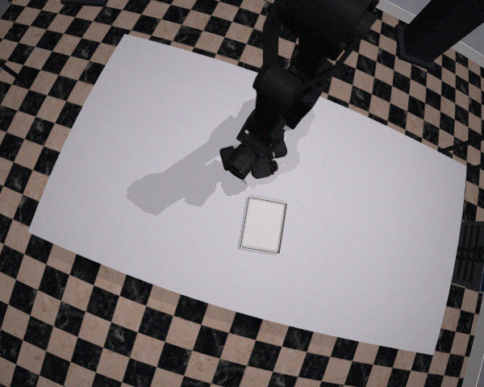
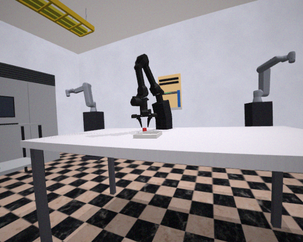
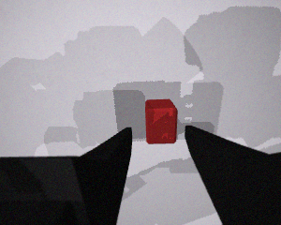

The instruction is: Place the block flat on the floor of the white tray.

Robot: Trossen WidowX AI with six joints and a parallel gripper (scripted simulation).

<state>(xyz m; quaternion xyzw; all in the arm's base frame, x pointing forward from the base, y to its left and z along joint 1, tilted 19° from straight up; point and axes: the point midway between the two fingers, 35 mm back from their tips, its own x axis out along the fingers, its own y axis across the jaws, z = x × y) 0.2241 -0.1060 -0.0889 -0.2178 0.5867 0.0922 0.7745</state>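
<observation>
Right now the red block is 50 mm below my hand. The rest, counted from my hand: white tray: 200 mm ahead, 80 mm to the left, 60 mm below.
</observation>
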